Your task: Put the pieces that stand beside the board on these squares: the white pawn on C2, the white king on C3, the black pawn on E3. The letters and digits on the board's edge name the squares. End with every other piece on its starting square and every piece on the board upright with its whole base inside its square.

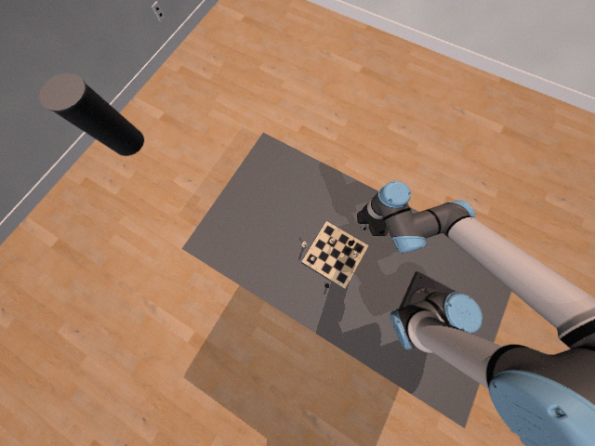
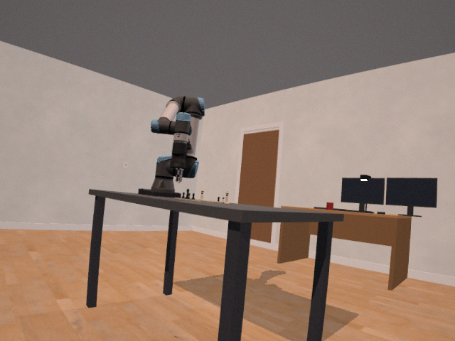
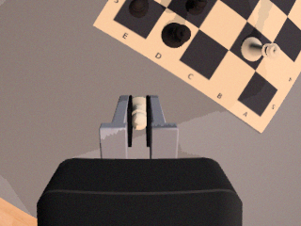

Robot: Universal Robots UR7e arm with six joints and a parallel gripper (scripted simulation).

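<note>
My gripper is now 6 cm short of the chessboard, 13 cm to the right of it and 10 cm above it. Round my hand: large black piece 1 cm ahead, 6 cm to the left, 8 cm below; white piece 21 cm ahead, 14 cm to the left, 8 cm below.
</note>
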